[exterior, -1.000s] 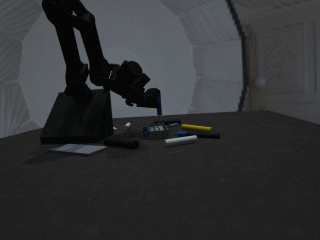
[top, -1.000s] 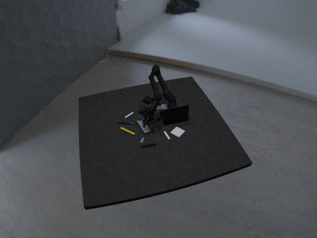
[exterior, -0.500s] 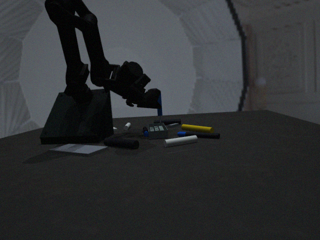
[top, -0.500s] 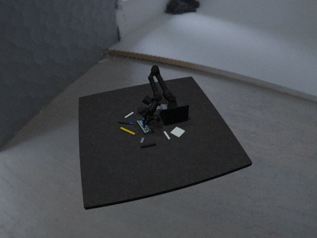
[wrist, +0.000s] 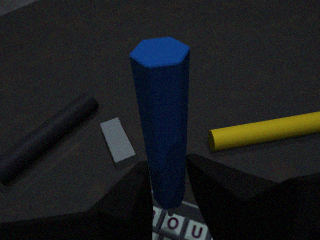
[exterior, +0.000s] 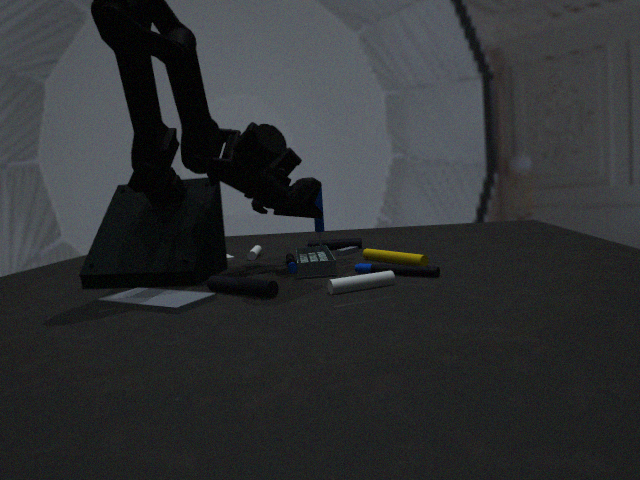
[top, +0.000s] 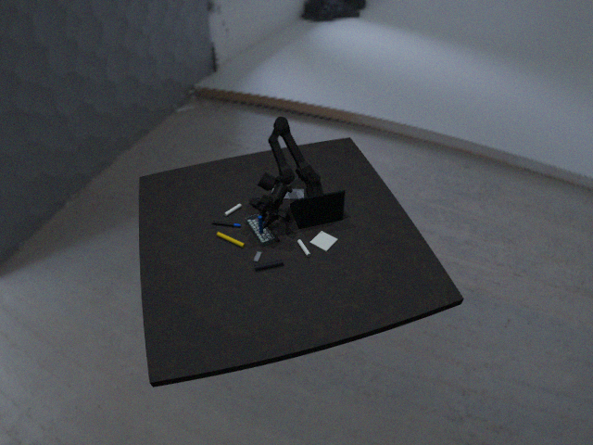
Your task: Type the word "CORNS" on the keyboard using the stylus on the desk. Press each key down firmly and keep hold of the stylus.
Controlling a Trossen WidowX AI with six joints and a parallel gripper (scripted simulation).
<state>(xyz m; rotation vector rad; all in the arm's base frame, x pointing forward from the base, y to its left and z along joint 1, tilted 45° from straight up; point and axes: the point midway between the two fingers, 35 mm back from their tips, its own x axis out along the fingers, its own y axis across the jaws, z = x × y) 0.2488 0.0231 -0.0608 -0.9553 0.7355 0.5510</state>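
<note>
Now: gripper tip 4 cm short of the small grey block, 9 cm to the right of it and 8 cm above it. The rest, counted from my gripper tip: yellow rod: 14 cm ahead, 4 cm to the right, 8 cm below; blue stylus: 2 cm below; grey flat plate: 18 cm behind, 29 cm to the right, 8 cm below.
</note>
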